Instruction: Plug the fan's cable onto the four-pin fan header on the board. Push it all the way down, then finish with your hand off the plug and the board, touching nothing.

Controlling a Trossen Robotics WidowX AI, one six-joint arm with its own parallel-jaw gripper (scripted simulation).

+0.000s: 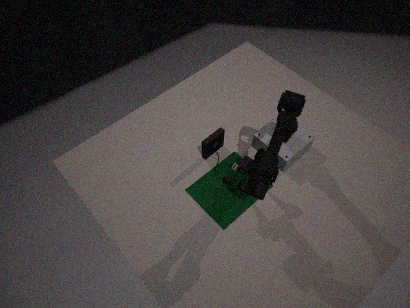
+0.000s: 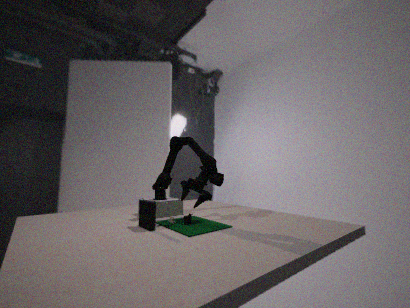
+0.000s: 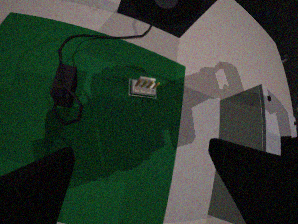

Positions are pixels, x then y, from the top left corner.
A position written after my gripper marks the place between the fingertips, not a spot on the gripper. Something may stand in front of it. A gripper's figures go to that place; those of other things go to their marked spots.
Labels:
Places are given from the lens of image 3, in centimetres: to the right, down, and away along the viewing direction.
my gripper (image 3: 142, 151): 0, 2, 9
green board (image 3: 124, 146): -2, 4, 17

